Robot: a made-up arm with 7 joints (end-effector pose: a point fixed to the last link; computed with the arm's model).
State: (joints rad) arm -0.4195 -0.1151 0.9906 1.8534 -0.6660 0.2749 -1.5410
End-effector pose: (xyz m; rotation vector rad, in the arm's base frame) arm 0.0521 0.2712 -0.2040 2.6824 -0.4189 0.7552
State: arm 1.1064 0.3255 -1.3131 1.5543 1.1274 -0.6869 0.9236
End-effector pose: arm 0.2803 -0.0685 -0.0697 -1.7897 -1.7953 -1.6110
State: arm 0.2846 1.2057 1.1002 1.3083 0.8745 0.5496 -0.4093
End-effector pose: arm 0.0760 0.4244 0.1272 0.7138 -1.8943 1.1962
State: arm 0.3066 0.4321 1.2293 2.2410 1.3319 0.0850 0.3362
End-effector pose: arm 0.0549 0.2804 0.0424 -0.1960 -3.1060 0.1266
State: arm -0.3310 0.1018 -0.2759 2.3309 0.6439 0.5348 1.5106
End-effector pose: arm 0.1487 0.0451 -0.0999 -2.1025 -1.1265 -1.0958
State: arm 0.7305 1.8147 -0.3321 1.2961 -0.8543 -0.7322 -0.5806
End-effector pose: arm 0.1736 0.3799 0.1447 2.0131 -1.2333 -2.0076
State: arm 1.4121 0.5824 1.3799 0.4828 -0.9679 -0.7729 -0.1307
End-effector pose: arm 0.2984 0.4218 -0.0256 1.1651 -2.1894 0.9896
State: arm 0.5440 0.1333 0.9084 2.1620 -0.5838 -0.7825 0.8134
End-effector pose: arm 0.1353 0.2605 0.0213 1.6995 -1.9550 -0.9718
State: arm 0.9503 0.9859 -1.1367 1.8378 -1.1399 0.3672 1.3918
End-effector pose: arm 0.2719 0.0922 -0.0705 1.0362 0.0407 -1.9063
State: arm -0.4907 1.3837 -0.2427 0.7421 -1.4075 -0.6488 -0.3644
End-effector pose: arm 0.0903 0.4705 -0.1765 0.3799 0.0189 -2.3881
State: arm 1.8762 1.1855 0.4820 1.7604 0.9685 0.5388 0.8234
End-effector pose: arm -0.1054 0.2855 0.1932 -0.4475 2.7765 0.9491
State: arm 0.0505 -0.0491 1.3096 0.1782 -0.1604 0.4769 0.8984
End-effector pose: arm 0.0345 0.1096 -0.4570 -1.0096 -0.2644 1.1925
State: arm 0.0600 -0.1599 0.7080 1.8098 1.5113 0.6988 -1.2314
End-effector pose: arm 0.1935 0.2200 -0.1653 -0.3908 -0.4601 1.5505
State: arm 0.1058 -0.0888 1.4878 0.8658 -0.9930 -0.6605 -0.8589
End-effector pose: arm 0.0566 0.2441 -0.3846 1.6514 -0.8555 0.7090
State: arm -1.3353 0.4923 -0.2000 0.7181 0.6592 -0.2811 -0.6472
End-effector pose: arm -0.3197 0.2497 -0.2413 0.9412 0.3171 -0.0382
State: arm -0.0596 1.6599 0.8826 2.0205 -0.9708 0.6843 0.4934
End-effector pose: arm 0.1525 0.1783 0.1725 2.5062 -0.8798 -0.5400
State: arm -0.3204 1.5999 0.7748 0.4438 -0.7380 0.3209 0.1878
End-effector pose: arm 0.0997 0.5238 0.0588 1.6938 0.1616 -0.2174
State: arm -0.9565 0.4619 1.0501 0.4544 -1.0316 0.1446 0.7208
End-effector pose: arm -0.2529 0.3682 -0.2447 0.1146 0.8576 -0.0709
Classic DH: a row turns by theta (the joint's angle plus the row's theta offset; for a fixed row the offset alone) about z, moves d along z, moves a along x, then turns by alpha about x. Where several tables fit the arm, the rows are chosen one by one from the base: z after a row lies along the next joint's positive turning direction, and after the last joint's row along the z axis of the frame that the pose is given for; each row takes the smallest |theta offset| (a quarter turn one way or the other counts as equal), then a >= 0, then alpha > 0; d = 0 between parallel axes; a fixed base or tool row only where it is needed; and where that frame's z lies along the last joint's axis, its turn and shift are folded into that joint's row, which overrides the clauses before.
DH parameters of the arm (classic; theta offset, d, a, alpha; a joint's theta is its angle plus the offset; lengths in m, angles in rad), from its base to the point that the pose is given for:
base (fixed): 0 0 0 1.5708
joint 1: 1.5708 -0.0896 0 1.5708
joint 2: 1.5708 0 0 1.5708
joint 3: 1.5708 -0.2124 0 1.5708
joint 4: 0 0 0 -1.5708
joint 5: 0 -0.2482 0 -1.5708
joint 6: -1.5708 0 0 1.5708
joint 7: 1.5708 0 0 1.5708
tool (fixed): -1.5708 0 0 0

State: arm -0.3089 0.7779 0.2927 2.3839 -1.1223 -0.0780 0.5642
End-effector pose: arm 0.1591 0.1472 -0.0385 1.3991 -1.0883 -1.7718
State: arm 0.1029 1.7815 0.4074 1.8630 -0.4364 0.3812 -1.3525
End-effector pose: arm 0.2046 0.2077 0.1433 -1.8855 1.5166 0.1010
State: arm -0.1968 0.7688 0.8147 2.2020 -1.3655 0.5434 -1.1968
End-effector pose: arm 0.1454 0.2402 0.0260 -2.3229 0.7516 -0.1655
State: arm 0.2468 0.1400 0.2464 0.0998 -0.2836 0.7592 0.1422
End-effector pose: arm 0.1342 0.1597 -0.4344 0.0276 0.4130 0.0714
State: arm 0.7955 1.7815 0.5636 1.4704 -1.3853 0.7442 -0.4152
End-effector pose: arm 0.0185 0.2940 0.2741 -2.6300 -0.1359 -0.7326
